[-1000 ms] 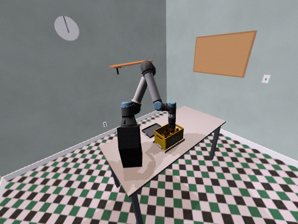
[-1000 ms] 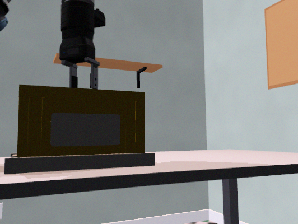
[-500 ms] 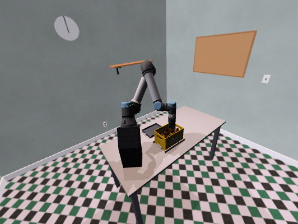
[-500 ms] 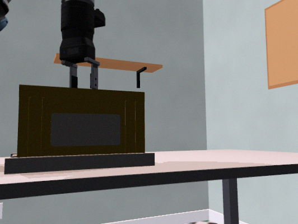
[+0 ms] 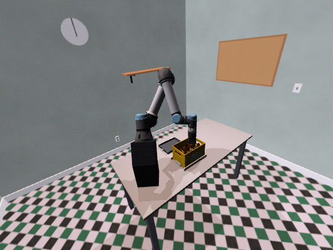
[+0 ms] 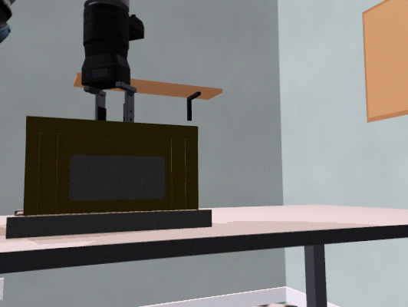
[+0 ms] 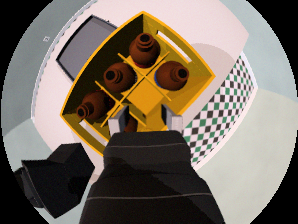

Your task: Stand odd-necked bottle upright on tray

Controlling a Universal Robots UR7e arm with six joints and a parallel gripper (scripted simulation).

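My hand is 110 mm above the crate, 40 mm to the right of it and 10 mm past it. From my hand the other things lie so: dark tray 320 mm to the left, 180 mm below, 60 mm behind; brown bottle 110 mm below, 100 mm to the left, 80 mm ahead.
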